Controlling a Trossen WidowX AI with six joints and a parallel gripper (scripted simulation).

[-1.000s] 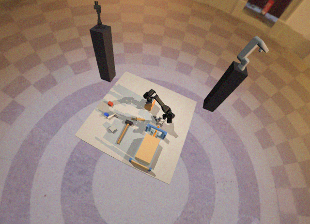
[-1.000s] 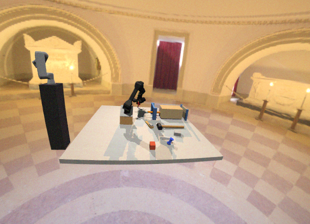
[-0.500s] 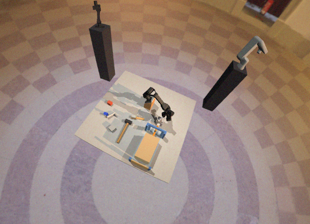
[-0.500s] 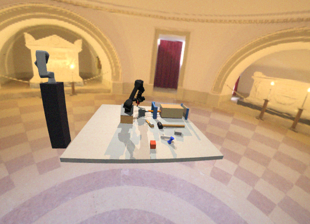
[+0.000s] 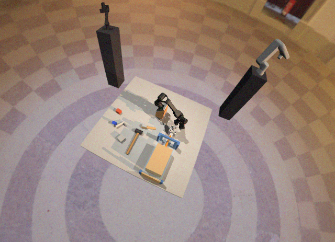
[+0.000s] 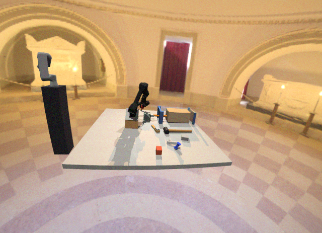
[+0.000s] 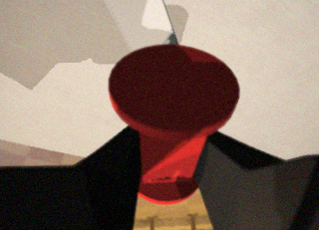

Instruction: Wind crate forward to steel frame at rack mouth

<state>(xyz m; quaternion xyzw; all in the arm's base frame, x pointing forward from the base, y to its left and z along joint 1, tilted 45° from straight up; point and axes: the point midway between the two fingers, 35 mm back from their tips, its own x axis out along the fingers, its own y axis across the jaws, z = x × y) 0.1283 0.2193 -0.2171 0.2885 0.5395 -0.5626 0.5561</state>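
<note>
The red-knobbed handle is 4 cm to the right of my gripper tip, 3 cm below it and 3 cm ahead of it. The rest, counted from my gripper tip: winch: 10 cm below, 9 cm to the right, 6 cm ahead; then red knob: 2 cm to the right, 1 cm ahead; then frame: 23 cm ahead, 10 cm to the right, 3 cm below.
</note>
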